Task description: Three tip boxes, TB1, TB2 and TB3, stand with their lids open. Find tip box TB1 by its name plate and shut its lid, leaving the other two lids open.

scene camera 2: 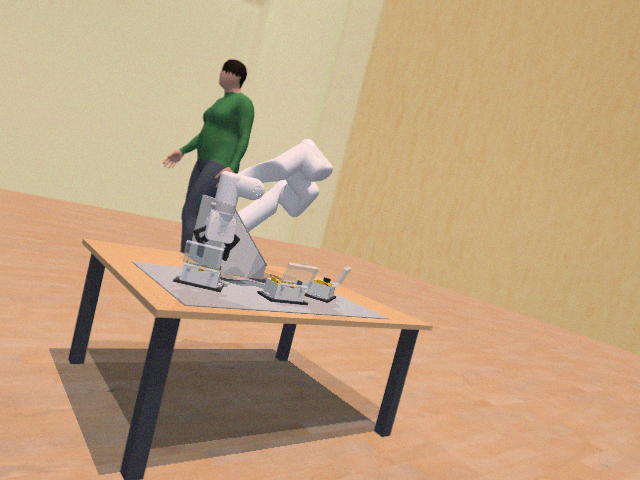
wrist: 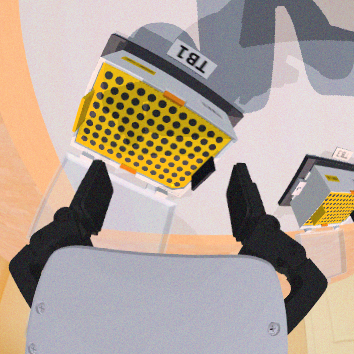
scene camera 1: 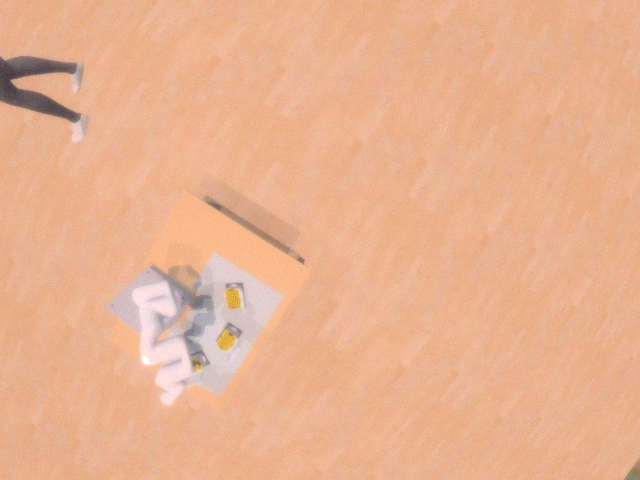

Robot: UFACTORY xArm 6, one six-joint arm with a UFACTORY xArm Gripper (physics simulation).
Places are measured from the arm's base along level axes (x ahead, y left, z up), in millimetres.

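Pixels of known places: gripper, fingertip midpoint: (scene camera 2: 211,258) (wrist: 167,176); arm's base, link origin: (scene camera 2: 237,226).
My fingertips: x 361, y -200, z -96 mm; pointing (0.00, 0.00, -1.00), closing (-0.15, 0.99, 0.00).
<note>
For each thing: its top centre in the pictures, then the offset to it from my fingertips. "pt": a spot on its surface instead. Level surfaces: height alone.
- Tip box TB1, top centre: (wrist: 152,131) (scene camera 2: 204,264) (scene camera 1: 190,364) dx -16, dy -16, dz -29 mm
- readable name plate, surface spot: (wrist: 192,59) pt dx -65, dy +8, dz -93 mm
- TB3, top centre: (wrist: 341,217) (scene camera 2: 287,279) (scene camera 1: 225,341) dx +56, dy +271, dz -20 mm
- third box, top centre: (scene camera 2: 321,280) (scene camera 1: 230,299) dx -81, dy +500, dz -29 mm
- grey mat, surface height: dz -95 mm
- wooden table, surface height: dz -98 mm
Tip box TB1 (wrist: 152,125) (scene camera 2: 200,276) (scene camera 1: 196,364), with yellow tip rack and readable name plate (wrist: 192,59), is at upper left in the wrist view. Its clear lid (wrist: 137,210) (scene camera 2: 205,251) is open, standing up at the box's hinge side. My gripper (wrist: 167,176) (scene camera 2: 213,248) is open and empty, above the lid side of TB1; its left finger overlaps the lid in the wrist view. The arm partly hides TB1 in scene camera 1. TB3 (wrist: 335,200) (scene camera 2: 284,290) (scene camera 1: 229,338) and the third box (scene camera 2: 320,289) (scene camera 1: 234,298) have open lids.
The boxes stand on a grey mat (scene camera 1: 258,284) (scene camera 2: 351,308) on a wooden table (scene camera 1: 191,222) (scene camera 2: 116,258). A grey upright panel (scene camera 2: 250,255) stands behind the gripper. A person in a green top (scene camera 2: 224,124) stands beyond the table.
</note>
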